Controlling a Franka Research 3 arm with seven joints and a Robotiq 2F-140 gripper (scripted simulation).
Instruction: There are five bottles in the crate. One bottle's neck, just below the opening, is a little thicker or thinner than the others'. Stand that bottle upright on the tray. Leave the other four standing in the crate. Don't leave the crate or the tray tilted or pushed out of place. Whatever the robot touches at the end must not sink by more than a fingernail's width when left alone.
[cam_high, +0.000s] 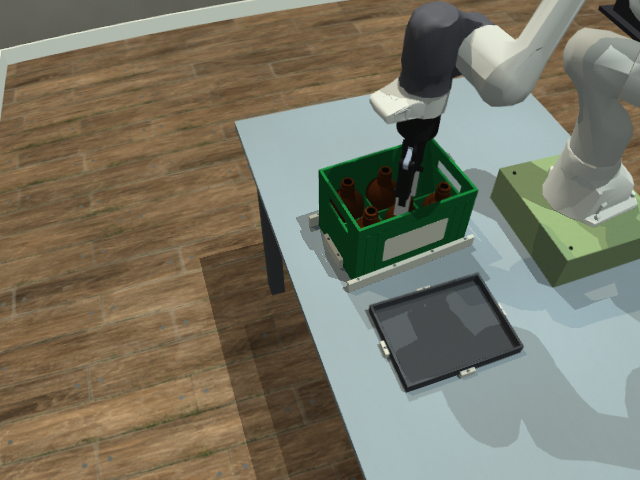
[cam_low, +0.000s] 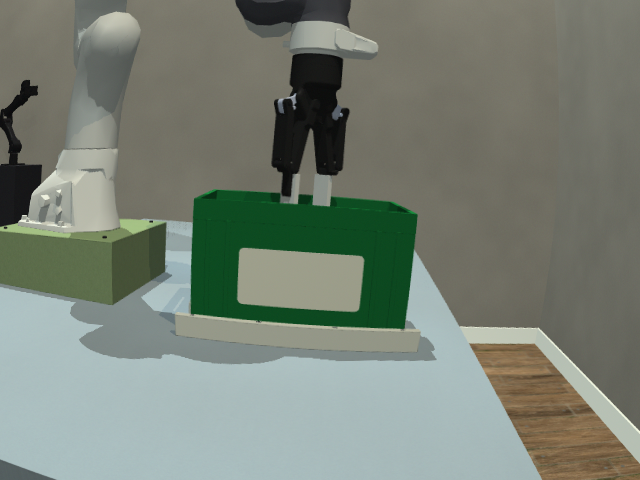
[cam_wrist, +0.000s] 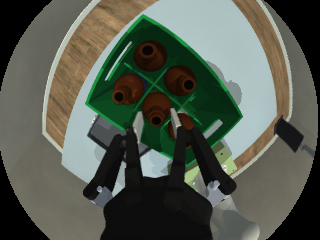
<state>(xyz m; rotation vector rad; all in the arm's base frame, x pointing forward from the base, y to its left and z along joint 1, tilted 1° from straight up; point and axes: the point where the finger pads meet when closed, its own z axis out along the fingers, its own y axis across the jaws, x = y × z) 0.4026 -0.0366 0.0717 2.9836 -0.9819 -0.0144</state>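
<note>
The green crate lies 9 cm below my hand and 4 cm to the right of it. Round my hand: dark tray: 23 cm to the left, 16 cm below, 2 cm behind; bottle: 9 cm to the right, 9 cm below, 1 cm ahead.
</note>
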